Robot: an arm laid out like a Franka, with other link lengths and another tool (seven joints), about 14 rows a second.
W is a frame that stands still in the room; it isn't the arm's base.
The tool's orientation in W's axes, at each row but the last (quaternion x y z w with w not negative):
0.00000 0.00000 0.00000 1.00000
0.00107 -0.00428 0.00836 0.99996
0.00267 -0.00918 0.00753 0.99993
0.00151 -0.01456 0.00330 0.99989
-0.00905 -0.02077 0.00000 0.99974
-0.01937 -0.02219 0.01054 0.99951
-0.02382 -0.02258 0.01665 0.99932
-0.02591 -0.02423 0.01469 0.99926
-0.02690 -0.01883 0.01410 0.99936
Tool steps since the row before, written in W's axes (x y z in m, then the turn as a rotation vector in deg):
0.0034 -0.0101 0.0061 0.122 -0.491 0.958
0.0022 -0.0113 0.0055 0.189 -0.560 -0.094
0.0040 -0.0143 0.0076 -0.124 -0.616 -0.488
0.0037 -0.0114 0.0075 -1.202 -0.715 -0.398
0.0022 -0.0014 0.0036 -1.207 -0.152 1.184
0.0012 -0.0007 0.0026 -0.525 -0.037 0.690
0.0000 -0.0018 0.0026 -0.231 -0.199 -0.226
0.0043 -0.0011 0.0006 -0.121 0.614 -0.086
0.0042 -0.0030 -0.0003 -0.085 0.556 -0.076
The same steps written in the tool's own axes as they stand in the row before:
0.0034 -0.0101 0.0061 0.122 -0.491 0.958
0.0021 -0.0113 0.0055 0.179 -0.563 -0.094
0.0039 -0.0143 0.0076 -0.142 -0.617 -0.482
0.0038 -0.0114 0.0074 -1.218 -0.708 -0.361
0.0023 -0.0015 0.0035 -1.157 -0.174 1.230
0.0013 -0.0008 0.0025 -0.495 -0.053 0.711
0.0001 -0.0019 0.0025 -0.247 -0.180 -0.224
0.0043 -0.0013 0.0003 -0.106 0.621 -0.048
0.0041 -0.0031 -0.0006 -0.071 0.561 -0.043

